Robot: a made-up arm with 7 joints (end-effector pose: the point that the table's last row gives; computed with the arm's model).
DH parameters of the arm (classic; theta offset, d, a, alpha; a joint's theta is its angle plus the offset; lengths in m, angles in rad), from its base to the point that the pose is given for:
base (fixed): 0 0 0 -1.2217
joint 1: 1.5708 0 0 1.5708
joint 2: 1.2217 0 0 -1.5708
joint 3: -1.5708 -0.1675 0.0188 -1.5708
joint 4: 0 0 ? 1.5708
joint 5: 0 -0.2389 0 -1.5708
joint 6: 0 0 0 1.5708
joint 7: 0 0 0 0
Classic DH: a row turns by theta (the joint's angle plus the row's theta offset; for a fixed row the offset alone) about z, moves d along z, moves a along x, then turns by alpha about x.
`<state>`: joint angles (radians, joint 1 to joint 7).
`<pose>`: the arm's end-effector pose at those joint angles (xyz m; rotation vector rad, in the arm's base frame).
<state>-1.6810 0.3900 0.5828 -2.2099 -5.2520 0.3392 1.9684</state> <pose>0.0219 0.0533 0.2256 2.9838 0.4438 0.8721</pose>
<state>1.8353 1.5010 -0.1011 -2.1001 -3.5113 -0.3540 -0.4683</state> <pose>-0.1118 0.1265 -0.1845 0.2524 0.0265 1.2388</pose>
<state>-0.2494 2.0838 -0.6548 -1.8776 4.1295 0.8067 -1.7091</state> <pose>0.2291 0.1649 -0.0243 -0.9632 -1.2730 -0.0978</pose>
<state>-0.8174 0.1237 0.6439 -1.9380 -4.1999 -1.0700 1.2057</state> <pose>0.2399 0.0982 0.0905 1.6458 0.2158 -0.7293</pose>
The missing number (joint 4, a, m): -0.0289
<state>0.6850 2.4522 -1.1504 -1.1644 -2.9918 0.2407 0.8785</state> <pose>0.0514 0.3608 0.0426 0.6253 -1.0505 2.0611</pose>
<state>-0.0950 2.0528 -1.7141 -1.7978 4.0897 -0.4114 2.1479</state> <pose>-0.0145 0.2450 -0.1628 0.0688 0.6783 -1.4942</pose>
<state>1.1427 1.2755 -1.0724 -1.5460 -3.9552 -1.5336 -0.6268</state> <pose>-0.2237 0.1057 -0.2138 1.1480 -0.3909 0.3245</pose>
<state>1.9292 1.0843 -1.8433 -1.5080 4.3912 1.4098 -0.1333</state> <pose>-0.2772 -0.0989 0.1526 -0.5403 -0.0754 -2.2719</pose>
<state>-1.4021 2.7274 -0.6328 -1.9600 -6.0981 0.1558 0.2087</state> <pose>0.0613 0.1014 0.2441 2.2260 -1.3010 -0.8922</pose>
